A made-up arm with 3 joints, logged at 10 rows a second.
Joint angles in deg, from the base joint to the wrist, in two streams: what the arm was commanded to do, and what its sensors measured. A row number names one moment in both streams.
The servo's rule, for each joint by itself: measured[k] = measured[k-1] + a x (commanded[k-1-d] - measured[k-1]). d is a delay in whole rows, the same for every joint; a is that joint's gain. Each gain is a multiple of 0.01, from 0.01 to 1. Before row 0 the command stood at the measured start. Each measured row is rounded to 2 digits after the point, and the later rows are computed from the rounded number. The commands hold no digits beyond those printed.
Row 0, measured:
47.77, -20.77, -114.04
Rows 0 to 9, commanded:
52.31, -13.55, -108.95
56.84, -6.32, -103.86
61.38, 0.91, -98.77
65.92, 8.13, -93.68
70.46, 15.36, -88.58
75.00, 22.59, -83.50
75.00, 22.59, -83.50
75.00, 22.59, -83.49
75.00, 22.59, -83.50
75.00, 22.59, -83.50
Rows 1 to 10, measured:
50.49, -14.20, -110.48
54.30, -7.03, -105.85
58.55, 0.20, -100.89
62.97, 7.42, -95.84
67.46, 14.65, -90.76
71.98, 21.88, -85.68
73.79, 22.53, -84.15
74.52, 22.58, -83.69
74.81, 22.59, -83.56
74.92, 22.59, -83.52
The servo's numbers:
d 0
a 0.60 0.91 0.70

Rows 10 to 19, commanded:
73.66, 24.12, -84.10
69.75, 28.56, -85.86
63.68, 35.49, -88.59
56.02, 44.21, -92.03
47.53, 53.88, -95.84
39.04, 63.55, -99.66
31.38, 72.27, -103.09
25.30, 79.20, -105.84
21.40, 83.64, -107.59
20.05, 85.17, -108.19
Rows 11 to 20, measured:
74.16, 23.98, -83.93
71.51, 28.15, -85.28
66.81, 34.83, -87.60
60.34, 43.37, -90.70
52.65, 52.93, -94.30
44.48, 62.59, -98.05
36.62, 71.40, -101.58
29.83, 78.50, -104.56
24.77, 83.18, -106.68
21.94, 84.99, -107.74

